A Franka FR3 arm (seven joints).
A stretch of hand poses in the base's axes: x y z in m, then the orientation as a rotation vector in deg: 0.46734 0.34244 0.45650 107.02 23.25 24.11; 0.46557 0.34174 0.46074 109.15 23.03 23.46; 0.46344 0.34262 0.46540 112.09 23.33 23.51; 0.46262 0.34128 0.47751 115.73 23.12 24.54; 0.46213 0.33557 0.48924 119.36 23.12 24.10; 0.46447 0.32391 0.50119 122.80 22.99 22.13; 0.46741 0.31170 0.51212 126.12 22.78 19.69; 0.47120 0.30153 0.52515 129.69 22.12 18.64
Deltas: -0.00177 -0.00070 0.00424 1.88 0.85 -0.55; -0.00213 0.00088 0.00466 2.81 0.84 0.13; -0.00082 -0.00134 0.01211 3.74 0.14 0.21; -0.00049 -0.00571 0.01173 3.35 1.21 -0.26; 0.00234 -0.01166 0.01195 2.82 2.12 -0.94; 0.00294 -0.01221 0.01093 2.63 2.35 -1.14; 0.00379 -0.01017 0.01303 3.21 1.27 -0.94
